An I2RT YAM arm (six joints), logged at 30 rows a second.
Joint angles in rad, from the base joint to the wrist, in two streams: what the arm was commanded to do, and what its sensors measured. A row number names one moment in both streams.
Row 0, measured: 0.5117 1.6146 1.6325 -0.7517 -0.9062 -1.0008
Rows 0 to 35, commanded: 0.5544 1.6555 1.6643 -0.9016 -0.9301 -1.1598; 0.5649 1.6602 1.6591 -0.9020 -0.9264 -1.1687; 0.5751 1.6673 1.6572 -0.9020 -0.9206 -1.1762; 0.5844 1.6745 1.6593 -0.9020 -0.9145 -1.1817; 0.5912 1.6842 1.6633 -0.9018 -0.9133 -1.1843; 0.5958 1.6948 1.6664 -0.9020 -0.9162 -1.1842; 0.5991 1.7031 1.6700 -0.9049 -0.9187 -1.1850; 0.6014 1.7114 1.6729 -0.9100 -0.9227 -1.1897; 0.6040 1.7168 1.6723 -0.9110 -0.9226 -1.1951; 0.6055 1.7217 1.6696 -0.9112 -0.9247 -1.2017; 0.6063 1.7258 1.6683 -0.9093 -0.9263 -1.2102; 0.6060 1.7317 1.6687 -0.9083 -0.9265 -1.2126; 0.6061 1.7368 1.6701 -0.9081 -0.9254 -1.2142; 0.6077 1.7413 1.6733 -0.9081 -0.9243 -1.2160; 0.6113 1.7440 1.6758 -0.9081 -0.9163 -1.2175; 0.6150 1.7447 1.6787 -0.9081 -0.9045 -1.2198; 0.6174 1.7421 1.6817 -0.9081 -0.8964 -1.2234; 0.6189 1.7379 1.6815 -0.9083 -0.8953 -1.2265; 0.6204 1.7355 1.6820 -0.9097 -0.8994 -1.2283; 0.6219 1.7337 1.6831 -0.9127 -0.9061 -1.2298; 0.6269 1.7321 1.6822 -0.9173 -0.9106 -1.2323; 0.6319 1.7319 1.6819 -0.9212 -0.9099 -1.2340; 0.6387 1.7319 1.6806 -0.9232 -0.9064 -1.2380; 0.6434 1.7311 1.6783 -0.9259 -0.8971 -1.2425; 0.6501 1.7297 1.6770 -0.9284 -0.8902 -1.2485; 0.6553 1.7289 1.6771 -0.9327 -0.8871 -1.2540; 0.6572 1.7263 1.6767 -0.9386 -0.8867 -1.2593; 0.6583 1.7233 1.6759 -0.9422 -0.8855 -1.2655; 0.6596 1.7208 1.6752 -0.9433 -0.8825 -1.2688; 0.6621 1.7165 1.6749 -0.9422 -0.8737 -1.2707; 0.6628 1.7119 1.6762 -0.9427 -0.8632 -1.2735; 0.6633 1.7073 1.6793 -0.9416 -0.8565 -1.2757; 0.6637 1.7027 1.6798 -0.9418 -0.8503 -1.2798; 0.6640 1.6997 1.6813 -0.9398 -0.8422 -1.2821; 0.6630 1.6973 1.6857 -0.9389 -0.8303 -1.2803; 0.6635 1.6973 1.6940 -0.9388 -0.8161 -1.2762
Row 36, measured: 0.6479 1.7290 1.6566 -0.9119 -0.8642 -1.2537
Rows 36 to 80, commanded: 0.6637 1.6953 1.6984 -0.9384 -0.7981 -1.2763; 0.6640 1.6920 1.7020 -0.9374 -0.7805 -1.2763; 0.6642 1.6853 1.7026 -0.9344 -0.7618 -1.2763; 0.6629 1.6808 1.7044 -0.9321 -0.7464 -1.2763; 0.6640 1.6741 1.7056 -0.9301 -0.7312 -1.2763; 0.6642 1.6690 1.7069 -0.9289 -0.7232 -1.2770; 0.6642 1.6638 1.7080 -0.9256 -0.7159 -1.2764; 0.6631 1.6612 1.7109 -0.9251 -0.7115 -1.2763; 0.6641 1.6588 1.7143 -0.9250 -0.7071 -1.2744; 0.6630 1.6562 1.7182 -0.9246 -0.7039 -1.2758; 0.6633 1.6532 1.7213 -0.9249 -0.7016 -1.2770; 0.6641 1.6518 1.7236 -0.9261 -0.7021 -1.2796; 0.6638 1.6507 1.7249 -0.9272 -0.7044 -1.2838; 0.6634 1.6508 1.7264 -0.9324 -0.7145 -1.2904; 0.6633 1.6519 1.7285 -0.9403 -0.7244 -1.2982; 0.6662 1.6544 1.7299 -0.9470 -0.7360 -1.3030; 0.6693 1.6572 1.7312 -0.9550 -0.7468 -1.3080; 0.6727 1.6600 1.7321 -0.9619 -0.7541 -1.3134; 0.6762 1.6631 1.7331 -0.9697 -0.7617 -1.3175; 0.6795 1.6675 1.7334 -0.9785 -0.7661 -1.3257; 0.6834 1.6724 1.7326 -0.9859 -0.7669 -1.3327; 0.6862 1.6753 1.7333 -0.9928 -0.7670 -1.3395; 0.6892 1.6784 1.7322 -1.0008 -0.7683 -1.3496; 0.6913 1.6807 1.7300 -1.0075 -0.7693 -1.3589; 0.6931 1.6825 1.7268 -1.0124 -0.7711 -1.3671; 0.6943 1.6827 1.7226 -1.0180 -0.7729 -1.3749; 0.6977 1.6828 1.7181 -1.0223 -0.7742 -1.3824; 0.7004 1.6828 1.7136 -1.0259 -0.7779 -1.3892; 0.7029 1.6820 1.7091 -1.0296 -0.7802 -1.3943; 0.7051 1.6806 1.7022 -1.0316 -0.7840 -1.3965; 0.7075 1.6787 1.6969 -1.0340 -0.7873 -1.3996; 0.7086 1.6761 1.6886 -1.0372 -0.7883 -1.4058; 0.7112 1.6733 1.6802 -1.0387 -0.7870 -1.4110; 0.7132 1.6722 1.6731 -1.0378 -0.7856 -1.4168; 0.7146 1.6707 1.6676 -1.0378 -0.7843 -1.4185; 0.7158 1.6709 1.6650 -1.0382 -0.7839 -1.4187; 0.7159 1.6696 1.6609 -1.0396 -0.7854 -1.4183; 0.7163 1.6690 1.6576 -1.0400 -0.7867 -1.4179; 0.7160 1.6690 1.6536 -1.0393 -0.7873 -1.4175; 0.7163 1.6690 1.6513 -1.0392 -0.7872 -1.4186; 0.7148 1.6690 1.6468 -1.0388 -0.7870 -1.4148; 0.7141 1.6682 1.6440 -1.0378 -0.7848 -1.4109; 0.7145 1.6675 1.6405 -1.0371 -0.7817 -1.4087; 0.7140 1.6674 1.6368 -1.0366 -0.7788 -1.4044; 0.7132 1.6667 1.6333 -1.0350 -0.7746 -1.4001
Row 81, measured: 0.6983 1.6737 1.6558 -1.0027 -0.7597 -1.3998
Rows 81 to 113, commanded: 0.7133 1.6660 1.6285 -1.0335 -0.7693 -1.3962; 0.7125 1.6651 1.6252 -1.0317 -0.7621 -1.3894; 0.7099 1.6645 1.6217 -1.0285 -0.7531 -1.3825; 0.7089 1.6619 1.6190 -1.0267 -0.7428 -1.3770; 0.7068 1.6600 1.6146 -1.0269 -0.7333 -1.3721; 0.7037 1.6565 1.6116 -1.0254 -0.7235 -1.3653; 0.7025 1.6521 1.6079 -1.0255 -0.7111 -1.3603; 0.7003 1.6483 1.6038 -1.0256 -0.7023 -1.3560; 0.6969 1.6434 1.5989 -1.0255 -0.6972 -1.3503; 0.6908 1.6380 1.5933 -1.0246 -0.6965 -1.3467; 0.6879 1.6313 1.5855 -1.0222 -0.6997 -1.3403; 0.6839 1.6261 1.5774 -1.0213 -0.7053 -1.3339; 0.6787 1.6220 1.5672 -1.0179 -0.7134 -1.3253; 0.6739 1.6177 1.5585 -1.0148 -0.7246 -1.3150; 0.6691 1.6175 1.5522 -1.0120 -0.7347 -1.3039; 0.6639 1.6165 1.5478 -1.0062 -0.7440 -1.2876; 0.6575 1.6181 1.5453 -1.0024 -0.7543 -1.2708; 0.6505 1.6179 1.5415 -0.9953 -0.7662 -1.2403; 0.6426 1.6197 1.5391 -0.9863 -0.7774 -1.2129; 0.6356 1.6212 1.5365 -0.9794 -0.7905 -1.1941; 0.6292 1.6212 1.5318 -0.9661 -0.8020 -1.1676; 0.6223 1.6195 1.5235 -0.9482 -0.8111 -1.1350; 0.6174 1.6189 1.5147 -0.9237 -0.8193 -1.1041; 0.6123 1.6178 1.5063 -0.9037 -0.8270 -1.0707; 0.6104 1.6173 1.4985 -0.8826 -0.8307 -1.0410; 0.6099 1.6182 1.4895 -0.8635 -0.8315 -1.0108; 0.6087 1.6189 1.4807 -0.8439 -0.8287 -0.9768; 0.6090 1.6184 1.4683 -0.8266 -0.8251 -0.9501; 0.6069 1.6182 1.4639 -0.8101 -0.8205 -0.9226; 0.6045 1.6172 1.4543 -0.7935 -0.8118 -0.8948; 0.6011 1.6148 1.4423 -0.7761 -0.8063 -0.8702; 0.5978 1.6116 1.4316 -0.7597 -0.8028 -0.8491; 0.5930 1.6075 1.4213 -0.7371 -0.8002 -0.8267
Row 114, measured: 0.6186 1.6375 1.4628 -0.8234 -0.7959 -0.9730
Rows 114 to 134, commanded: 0.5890 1.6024 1.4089 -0.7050 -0.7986 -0.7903; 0.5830 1.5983 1.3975 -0.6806 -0.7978 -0.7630; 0.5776 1.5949 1.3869 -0.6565 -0.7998 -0.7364; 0.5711 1.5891 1.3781 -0.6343 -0.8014 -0.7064; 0.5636 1.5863 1.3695 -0.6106 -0.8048 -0.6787; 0.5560 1.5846 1.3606 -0.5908 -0.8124 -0.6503; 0.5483 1.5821 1.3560 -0.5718 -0.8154 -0.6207; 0.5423 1.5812 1.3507 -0.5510 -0.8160 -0.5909; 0.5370 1.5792 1.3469 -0.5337 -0.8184 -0.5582; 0.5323 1.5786 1.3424 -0.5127 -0.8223 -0.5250; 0.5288 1.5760 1.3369 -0.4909 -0.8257 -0.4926; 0.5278 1.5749 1.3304 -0.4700 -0.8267 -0.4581; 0.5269 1.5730 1.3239 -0.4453 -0.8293 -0.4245; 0.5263 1.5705 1.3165 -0.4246 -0.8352 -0.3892; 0.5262 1.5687 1.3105 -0.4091 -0.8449 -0.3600; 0.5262 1.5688 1.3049 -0.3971 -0.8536 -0.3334; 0.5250 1.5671 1.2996 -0.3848 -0.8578 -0.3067; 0.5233 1.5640 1.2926 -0.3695 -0.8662 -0.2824; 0.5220 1.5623 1.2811 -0.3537 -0.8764 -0.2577; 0.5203 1.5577 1.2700 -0.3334 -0.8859 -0.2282; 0.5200 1.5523 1.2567 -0.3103 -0.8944 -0.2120
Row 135, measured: 0.5331 1.5913 1.3048 -0.4046 -0.8375 -0.3553
